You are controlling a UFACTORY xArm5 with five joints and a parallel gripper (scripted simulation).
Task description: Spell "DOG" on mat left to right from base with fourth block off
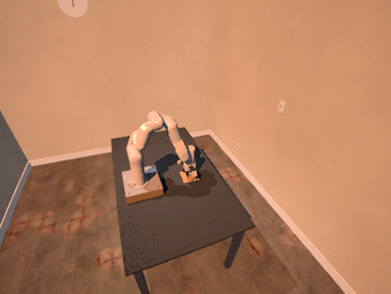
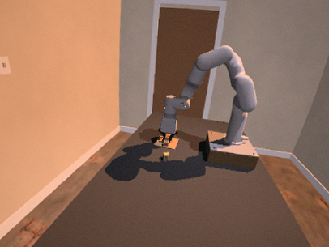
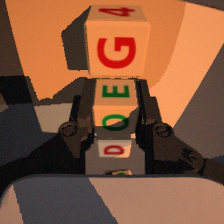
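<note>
My gripper is now 30 mm above the orange mat.
</note>
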